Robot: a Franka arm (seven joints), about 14 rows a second.
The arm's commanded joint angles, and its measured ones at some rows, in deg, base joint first. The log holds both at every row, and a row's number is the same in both.
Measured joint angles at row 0:
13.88 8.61 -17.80 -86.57 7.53 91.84 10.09
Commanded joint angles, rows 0 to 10:
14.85 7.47 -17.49 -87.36 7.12 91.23 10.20
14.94 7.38 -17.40 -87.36 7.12 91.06 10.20
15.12 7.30 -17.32 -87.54 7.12 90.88 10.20
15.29 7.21 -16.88 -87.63 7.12 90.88 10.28
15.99 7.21 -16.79 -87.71 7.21 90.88 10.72
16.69 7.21 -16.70 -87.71 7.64 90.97 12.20
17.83 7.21 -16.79 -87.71 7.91 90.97 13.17
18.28 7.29 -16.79 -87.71 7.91 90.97 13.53
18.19 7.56 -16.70 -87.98 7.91 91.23 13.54
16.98 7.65 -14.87 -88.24 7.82 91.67 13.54
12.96 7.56 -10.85 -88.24 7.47 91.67 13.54
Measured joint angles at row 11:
17.44 8.62 -15.49 -87.02 7.68 91.58 12.61
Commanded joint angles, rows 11 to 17:
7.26 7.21 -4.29 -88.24 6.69 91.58 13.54
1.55 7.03 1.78 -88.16 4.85 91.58 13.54
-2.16 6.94 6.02 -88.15 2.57 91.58 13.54
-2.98 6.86 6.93 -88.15 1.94 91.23 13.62
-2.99 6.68 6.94 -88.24 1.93 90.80 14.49
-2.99 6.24 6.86 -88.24 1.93 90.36 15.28
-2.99 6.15 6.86 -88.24 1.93 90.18 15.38
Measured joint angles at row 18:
-1.72 8.00 5.30 -87.20 2.76 91.28 13.57
